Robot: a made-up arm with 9 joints.
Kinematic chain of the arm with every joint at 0, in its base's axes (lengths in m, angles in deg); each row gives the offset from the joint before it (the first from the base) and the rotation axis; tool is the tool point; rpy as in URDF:
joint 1: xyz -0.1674 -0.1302 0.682 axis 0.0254 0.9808 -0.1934
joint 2: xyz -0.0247 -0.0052 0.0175 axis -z
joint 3: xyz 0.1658 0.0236 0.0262 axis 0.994 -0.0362 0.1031
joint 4: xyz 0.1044 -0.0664 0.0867 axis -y
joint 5: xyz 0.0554 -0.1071 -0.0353 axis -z
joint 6: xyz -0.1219 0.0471 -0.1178 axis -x
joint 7: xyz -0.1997 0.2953 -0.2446 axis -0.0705 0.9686 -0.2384
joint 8: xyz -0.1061 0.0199 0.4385 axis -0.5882 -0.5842 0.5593
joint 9: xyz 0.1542 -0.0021 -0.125 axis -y
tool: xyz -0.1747 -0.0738 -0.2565 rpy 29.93 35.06 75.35
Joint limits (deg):
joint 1: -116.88..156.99
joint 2: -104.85..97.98
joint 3: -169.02..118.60
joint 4: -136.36..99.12
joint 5: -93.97..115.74
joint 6: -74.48..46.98
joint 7: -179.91..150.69
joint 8: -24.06..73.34
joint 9: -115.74..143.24
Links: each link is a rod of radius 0.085 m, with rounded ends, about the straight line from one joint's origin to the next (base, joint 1, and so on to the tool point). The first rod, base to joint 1, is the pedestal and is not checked.
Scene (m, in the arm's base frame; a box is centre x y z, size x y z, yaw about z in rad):
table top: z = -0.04
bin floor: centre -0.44 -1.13 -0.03 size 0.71 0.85 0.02 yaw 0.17
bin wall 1: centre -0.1 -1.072 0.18 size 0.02 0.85 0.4 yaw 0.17
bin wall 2: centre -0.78 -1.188 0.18 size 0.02 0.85 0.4 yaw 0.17
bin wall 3: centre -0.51 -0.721 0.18 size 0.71 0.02 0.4 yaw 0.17
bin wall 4: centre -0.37 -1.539 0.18 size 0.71 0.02 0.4 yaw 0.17
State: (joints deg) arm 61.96 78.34 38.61 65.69 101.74 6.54 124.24 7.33 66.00
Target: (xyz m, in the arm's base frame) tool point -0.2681 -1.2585 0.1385
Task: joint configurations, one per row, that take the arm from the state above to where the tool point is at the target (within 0.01 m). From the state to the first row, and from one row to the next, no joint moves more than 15 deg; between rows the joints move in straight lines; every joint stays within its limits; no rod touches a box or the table.
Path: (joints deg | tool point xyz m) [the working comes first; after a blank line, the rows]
Joints at the target: 79.03 63.57 36.02 55.70 111.29 -3.09 134.13 47.66 96.38
Straight joint move there: touches bin wall 1.

1: 70.96 80.61 37.10 62.90 106.16 2.43 124.43 19.21 74.03 | -0.0952 -1.1671 0.5514
2: 79.95 82.89 35.60 60.11 110.58 -1.67 124.63 31.08 82.06 | -0.2681 -1.2585 0.5889
3: 79.49 73.23 35.81 57.90 110.93 -2.38 129.38 39.37 89.22 | -0.2765 -1.2781 0.3633
4: 79.03 63.57 36.02 55.70 111.29 -3.09 134.13 47.66 96.38 | -0.2682 -1.2585 0.1386

